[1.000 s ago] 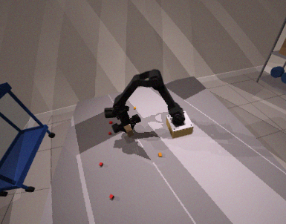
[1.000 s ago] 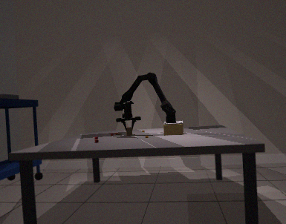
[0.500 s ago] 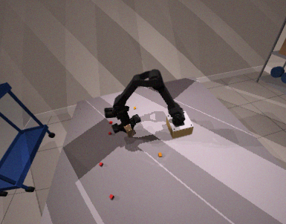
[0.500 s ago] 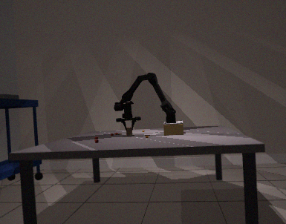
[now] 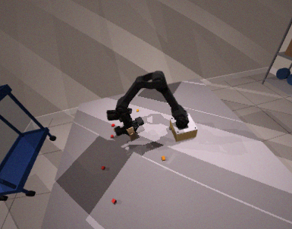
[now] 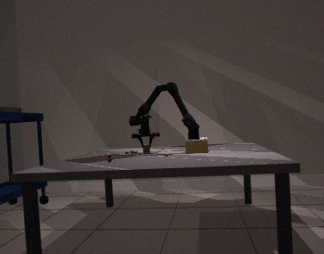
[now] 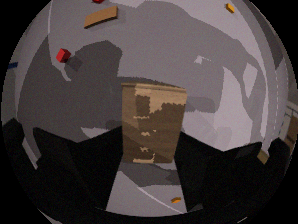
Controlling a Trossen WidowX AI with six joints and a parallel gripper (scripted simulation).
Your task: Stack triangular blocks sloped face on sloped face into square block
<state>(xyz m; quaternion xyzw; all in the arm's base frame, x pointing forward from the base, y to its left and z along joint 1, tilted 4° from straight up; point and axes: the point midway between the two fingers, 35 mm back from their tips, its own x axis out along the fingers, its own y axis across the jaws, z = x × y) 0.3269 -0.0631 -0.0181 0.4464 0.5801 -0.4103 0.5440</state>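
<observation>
My gripper tip is 10 mm below the tan triangular block.
</observation>
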